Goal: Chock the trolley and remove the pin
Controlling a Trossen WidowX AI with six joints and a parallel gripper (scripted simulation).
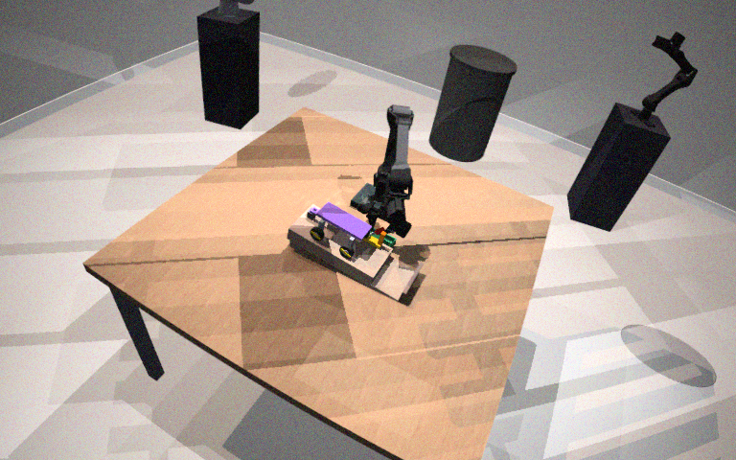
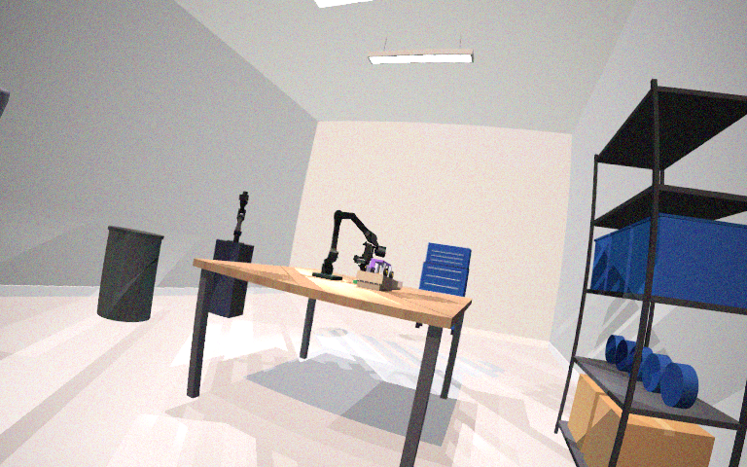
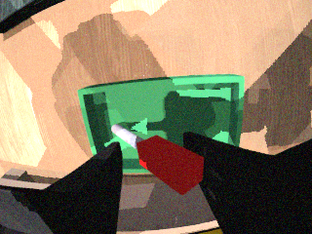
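The green tray lies 1 cm to the left of my gripper tip and 5 cm below it. From my gripper tip the other things lie so: purple trolley 11 cm ahead, 10 cm to the right, 7 cm above; then red-headed stop pin right at my gripper tip; then yellow chock 8 cm ahead, 1 cm to the left, 4 cm above.
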